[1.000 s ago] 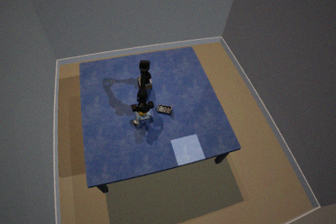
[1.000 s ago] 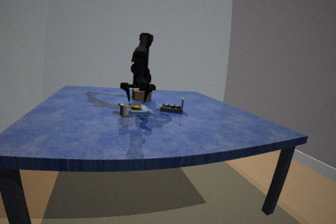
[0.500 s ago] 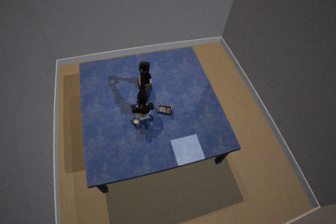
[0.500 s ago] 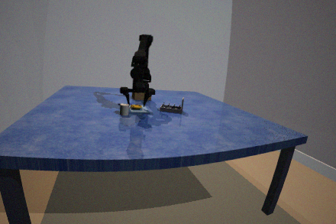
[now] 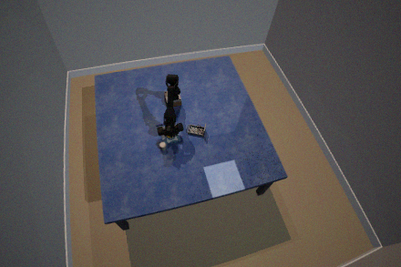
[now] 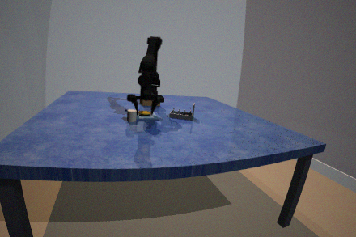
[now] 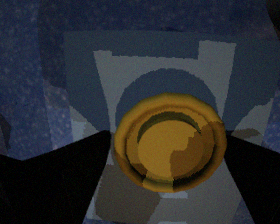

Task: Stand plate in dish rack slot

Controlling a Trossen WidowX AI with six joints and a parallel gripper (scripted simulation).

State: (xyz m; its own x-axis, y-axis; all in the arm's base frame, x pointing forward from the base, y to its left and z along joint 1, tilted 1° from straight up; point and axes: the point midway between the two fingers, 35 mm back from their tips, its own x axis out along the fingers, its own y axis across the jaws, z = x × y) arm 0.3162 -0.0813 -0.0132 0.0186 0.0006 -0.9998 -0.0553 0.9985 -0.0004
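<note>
Right now the pale blue mat is 10 mm behind my gripper tip. From my gripper tip the other things lie so: small cup (100 mm ahead, 70 mm to the right, 20 mm above); yellow plate (10 mm above); blue spoon (110 mm behind, 50 mm to the right).
</note>
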